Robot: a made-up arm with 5 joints.
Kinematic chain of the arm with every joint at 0, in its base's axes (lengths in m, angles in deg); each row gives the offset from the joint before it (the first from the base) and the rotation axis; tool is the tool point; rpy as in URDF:
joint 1: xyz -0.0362 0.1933 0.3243 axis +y
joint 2: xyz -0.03 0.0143 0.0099 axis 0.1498 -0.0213 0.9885
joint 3: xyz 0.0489 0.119 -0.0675 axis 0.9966 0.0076 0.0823
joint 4: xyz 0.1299 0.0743 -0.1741 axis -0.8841 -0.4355 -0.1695
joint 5: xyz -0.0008 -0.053 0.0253 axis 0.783 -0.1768 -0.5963
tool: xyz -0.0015 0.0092 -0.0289 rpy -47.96 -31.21 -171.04
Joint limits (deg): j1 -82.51..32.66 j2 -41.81..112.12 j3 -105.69..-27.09 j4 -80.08..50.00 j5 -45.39..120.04
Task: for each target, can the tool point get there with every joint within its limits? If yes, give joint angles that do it. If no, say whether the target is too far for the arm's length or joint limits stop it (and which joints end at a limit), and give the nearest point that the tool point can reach.
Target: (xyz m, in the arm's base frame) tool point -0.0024 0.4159 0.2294
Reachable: yes | joints -54.75 99.28 -80.80 23.26 93.14
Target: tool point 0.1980 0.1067 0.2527
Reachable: yes | joints -44.12 -25.41 -49.84 -43.30 8.89
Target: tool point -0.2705 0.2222 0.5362
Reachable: no: joint limits stop it (at a limit: joint 1, joint 2, joint 3, joint 4, joint 5) | nearest point -0.3107 0.3633 0.3468 | short by 0.240 m
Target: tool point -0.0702 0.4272 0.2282
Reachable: yes | joints 22.11 90.23 -74.66 -31.75 85.22
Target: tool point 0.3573 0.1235 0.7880
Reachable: no: too far | nearest point 0.2553 0.1740 0.4723 | short by 0.336 m
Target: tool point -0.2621 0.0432 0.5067
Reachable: no: joint limits stop it (at a limit: joint 1, joint 3, joint 5) | nearest point -0.0238 0.0767 0.4115 | short by 0.259 m
